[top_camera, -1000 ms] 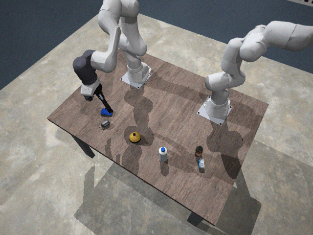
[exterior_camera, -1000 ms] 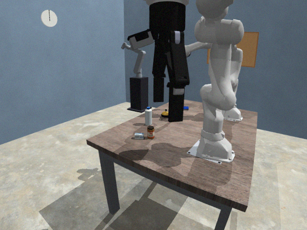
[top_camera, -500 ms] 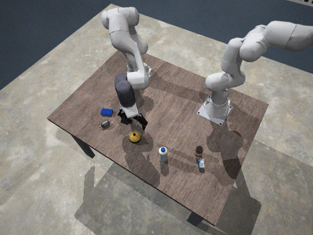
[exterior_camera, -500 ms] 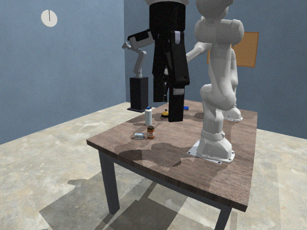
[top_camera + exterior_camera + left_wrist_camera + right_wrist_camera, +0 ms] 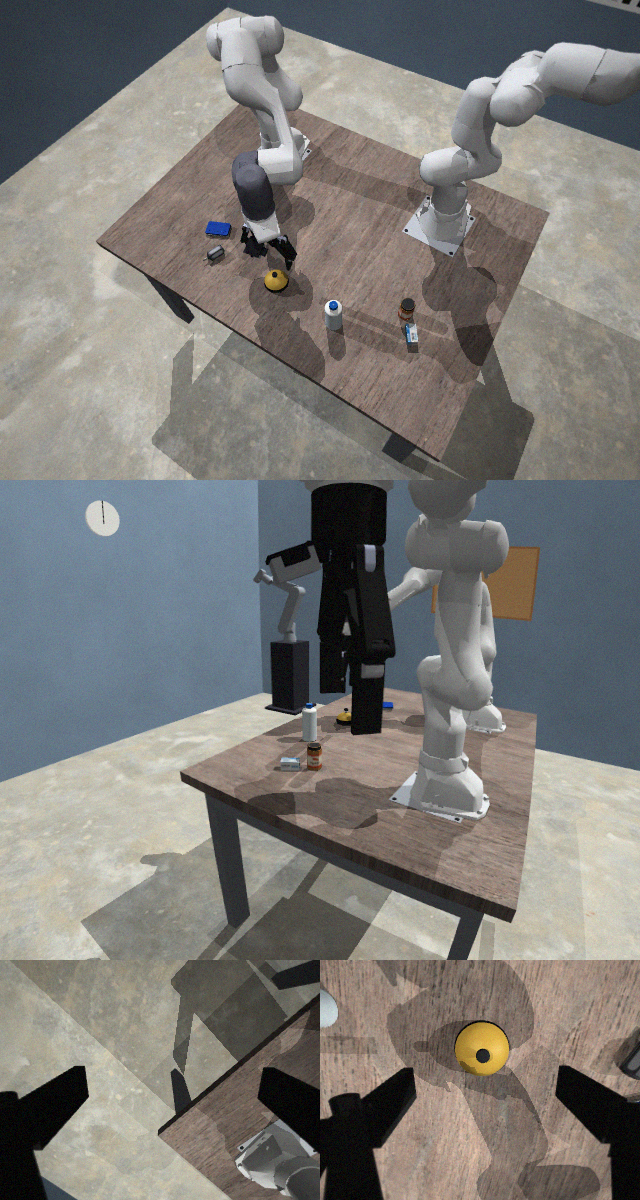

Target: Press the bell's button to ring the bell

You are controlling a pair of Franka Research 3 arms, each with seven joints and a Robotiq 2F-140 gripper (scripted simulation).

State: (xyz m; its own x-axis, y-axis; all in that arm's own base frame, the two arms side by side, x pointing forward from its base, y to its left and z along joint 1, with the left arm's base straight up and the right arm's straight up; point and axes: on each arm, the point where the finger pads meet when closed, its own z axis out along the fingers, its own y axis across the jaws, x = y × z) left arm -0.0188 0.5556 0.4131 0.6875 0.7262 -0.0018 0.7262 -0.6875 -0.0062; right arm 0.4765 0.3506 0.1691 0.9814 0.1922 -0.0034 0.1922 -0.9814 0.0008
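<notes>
Right now my right hand is 110 mm above the black button. Round my right hand: white bottle 250 mm to the left, 100 mm below, 30 mm ahead; then bell 130 mm below; then blue box 310 mm to the right, 160 mm below, 70 mm behind.
</notes>
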